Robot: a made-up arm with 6 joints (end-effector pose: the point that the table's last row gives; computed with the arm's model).
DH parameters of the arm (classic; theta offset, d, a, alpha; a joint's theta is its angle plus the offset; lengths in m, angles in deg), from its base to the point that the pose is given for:
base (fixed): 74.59 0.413 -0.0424 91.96
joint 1: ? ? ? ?
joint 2: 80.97 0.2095 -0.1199 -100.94
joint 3: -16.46 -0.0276 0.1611 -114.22
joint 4: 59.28 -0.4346 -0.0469 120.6
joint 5: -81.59 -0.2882 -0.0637 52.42
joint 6: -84.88 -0.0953 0.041 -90
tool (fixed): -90 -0.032 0 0
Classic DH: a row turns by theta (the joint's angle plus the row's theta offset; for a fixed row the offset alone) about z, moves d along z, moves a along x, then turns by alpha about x.
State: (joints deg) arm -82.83 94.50 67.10 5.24 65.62 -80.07
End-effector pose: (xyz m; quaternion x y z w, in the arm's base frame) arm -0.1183 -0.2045 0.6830 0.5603 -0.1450 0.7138 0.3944
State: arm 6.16 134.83 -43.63 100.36 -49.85 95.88
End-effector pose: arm -0.2762 -0.1076 -0.0553 -0.7574 0.3218 -0.3663 0.4343
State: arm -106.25 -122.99 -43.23 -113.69 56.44 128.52
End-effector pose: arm 0.2941 0.0072 0.7768 -0.8990 -0.0873 0.3340 0.2694
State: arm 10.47 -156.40 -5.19 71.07 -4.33 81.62
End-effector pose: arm 0.1216 0.0506 0.2487 0.2253 0.5789 -0.5235 0.5831
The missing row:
joint 1: -75.98 -0.2697 0.0133 42.88
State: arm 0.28 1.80 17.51 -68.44 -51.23 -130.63
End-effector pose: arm 0.1839 -0.3534 0.2333 -0.0999 -0.8733 -0.3936 0.2692
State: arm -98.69 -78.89 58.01 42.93 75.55 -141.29
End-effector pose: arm 0.0559 -0.0052 0.4563 -0.7641 0.4647 -0.1339 0.4270
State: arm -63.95 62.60 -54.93 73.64 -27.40 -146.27
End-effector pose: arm -0.4617 -0.2868 0.5918 -0.7858 -0.0559 -0.4541 0.4161
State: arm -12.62 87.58 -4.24 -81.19 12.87 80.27
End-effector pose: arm 0.1599 -0.4293 0.3808 0.5030 0.0446 -0.8355 0.2167
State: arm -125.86 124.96 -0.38 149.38 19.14 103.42
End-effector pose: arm -0.2161 0.1698 0.8740 0.8449 -0.0093 0.2745 0.4590
